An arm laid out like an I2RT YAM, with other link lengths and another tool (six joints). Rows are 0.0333 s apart.
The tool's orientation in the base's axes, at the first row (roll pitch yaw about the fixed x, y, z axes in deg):
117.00, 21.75, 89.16
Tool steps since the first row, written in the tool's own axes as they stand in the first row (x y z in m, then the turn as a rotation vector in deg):
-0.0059, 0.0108, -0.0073, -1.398, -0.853, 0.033
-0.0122, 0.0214, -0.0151, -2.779, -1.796, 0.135
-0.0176, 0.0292, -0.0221, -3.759, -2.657, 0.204
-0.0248, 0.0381, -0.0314, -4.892, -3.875, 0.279
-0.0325, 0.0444, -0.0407, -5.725, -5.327, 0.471
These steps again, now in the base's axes. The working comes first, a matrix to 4 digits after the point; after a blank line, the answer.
The tool's axes in the first row as the columns of a matrix, in the base's axes (used below as rounded here):
0.0136, 0.4588, 0.8884
0.9287, 0.3235, -0.1813
-0.3706, 0.8276, -0.4217

-0.0016, -0.0007, 0.0142, -0.381, -1.580, -0.202
-0.0038, -0.0017, 0.0286, -0.742, -3.186, -0.513
-0.0065, -0.0029, 0.0400, -1.089, -4.388, -0.892
-0.0108, -0.0050, 0.0540, -1.597, -5.847, -1.512
-0.0162, -0.0084, 0.0660, -2.103, -7.125, -2.486

